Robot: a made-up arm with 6 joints. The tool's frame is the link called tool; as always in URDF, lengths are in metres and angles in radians.
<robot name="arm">
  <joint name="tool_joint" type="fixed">
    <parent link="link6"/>
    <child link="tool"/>
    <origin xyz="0 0 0" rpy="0 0 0"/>
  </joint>
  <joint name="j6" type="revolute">
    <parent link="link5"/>
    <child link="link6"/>
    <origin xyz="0 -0.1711 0" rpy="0 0 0"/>
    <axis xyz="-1 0 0"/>
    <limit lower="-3.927" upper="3.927" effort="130" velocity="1.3"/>
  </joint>
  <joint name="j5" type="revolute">
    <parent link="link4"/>
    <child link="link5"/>
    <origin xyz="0.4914 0 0" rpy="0 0 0"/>
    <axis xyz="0 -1 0"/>
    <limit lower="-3.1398" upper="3.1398" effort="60" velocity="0.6"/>
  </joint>
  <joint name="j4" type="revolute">
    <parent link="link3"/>
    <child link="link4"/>
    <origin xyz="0 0 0" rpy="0 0 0"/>
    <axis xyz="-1 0 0"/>
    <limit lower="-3.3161" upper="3.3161" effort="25" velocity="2.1"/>
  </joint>
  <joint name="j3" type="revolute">
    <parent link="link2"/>
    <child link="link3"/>
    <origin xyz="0 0 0.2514" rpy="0 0 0"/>
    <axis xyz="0 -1 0"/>
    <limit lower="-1.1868" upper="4.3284" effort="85" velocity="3"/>
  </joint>
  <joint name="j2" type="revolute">
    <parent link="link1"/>
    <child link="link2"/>
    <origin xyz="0 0 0" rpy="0 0 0"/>
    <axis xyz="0 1 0"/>
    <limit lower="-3.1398" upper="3.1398" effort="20" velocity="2.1"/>
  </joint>
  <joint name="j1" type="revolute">
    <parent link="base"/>
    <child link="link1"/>
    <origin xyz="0 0 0.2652" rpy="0 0 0"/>
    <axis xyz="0 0 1"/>
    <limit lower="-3.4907" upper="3.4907" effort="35" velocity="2.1"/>
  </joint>
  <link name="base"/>
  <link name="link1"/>
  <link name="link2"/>
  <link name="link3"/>
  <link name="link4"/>
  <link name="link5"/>
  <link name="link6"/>
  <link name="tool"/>
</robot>
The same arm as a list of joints. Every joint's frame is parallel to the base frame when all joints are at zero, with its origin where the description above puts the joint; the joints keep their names.
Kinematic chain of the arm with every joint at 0, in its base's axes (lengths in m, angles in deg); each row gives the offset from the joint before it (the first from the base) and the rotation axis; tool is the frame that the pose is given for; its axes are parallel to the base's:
j1: xyz 0 0 0.2652 axis +z
j2: xyz 0 0 0 axis +y
j3: xyz 0 0 0.2514 axis -y
j4: xyz 0 0 0 axis -x
j5: xyz 0.4914 0 0 axis -y
j6: xyz 0 -0.1711 0 axis -x
tool: xyz 0 0 0
Joint limits (deg, base to tool): -200..200 -179.9..179.9 -68..248 -190..190 -179.9..179.9 -225..225

